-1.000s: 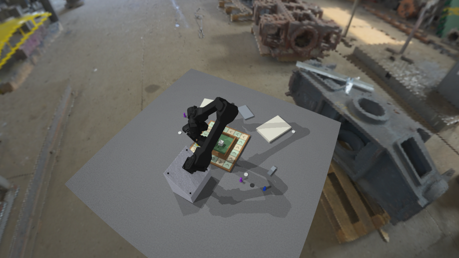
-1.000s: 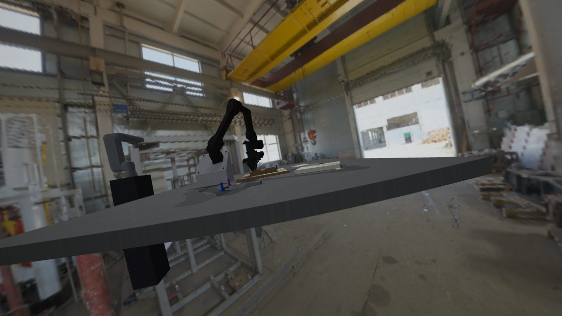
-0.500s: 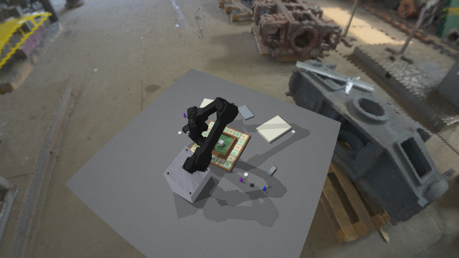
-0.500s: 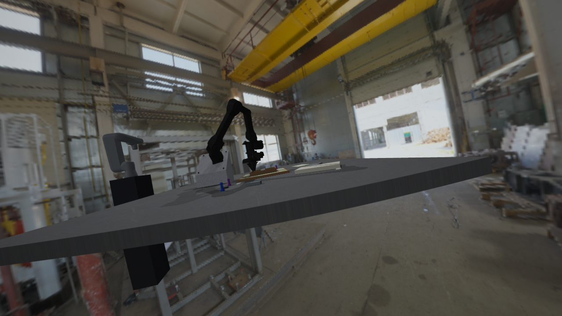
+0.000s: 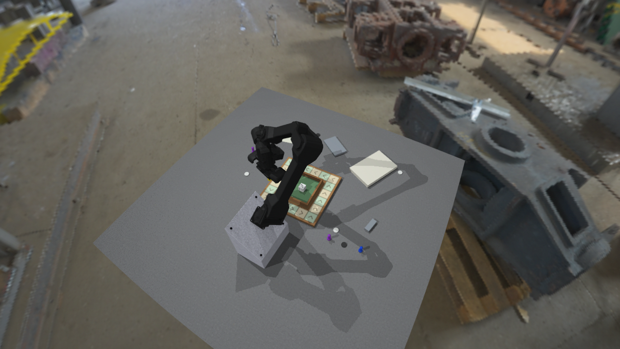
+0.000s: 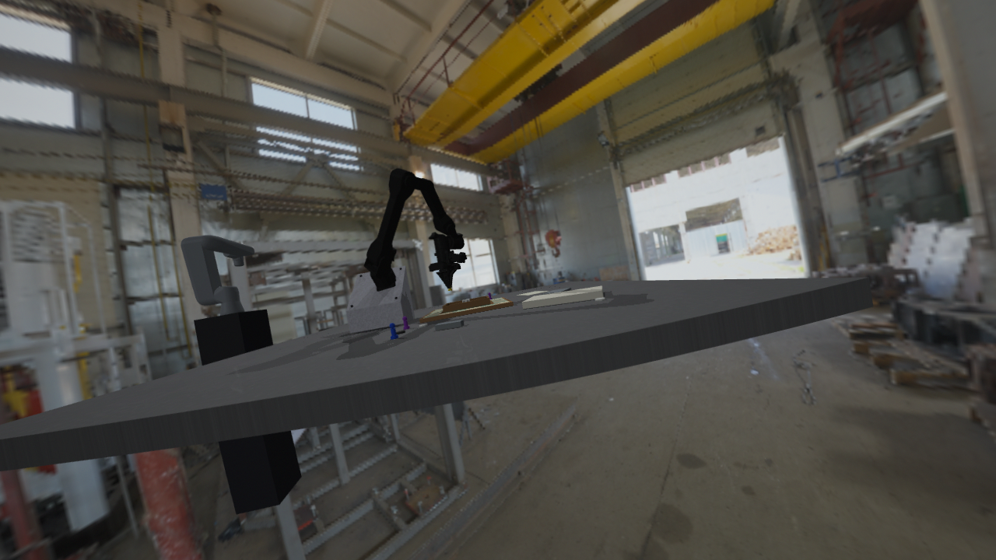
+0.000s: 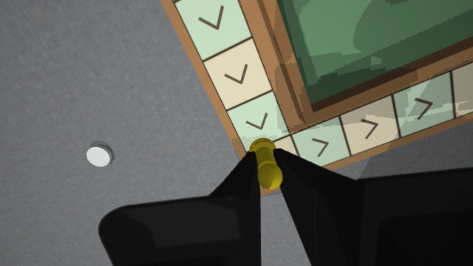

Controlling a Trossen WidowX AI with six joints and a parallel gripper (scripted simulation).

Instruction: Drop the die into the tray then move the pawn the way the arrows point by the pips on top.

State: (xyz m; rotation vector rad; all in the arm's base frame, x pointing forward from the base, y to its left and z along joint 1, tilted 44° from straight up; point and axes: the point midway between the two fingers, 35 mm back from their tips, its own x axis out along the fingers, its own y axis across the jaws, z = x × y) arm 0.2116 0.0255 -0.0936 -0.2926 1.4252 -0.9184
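Right now my gripper tip is 120 mm to the left of the green dice tray, 80 mm above it and 50 mm short of it. From my gripper tip the other things lie so: cream card (350 mm ahead, 90 mm below, 70 mm to the left); yellow pawn (10 mm above); white die (130 mm to the right, 60 mm below, 50 mm ahead).
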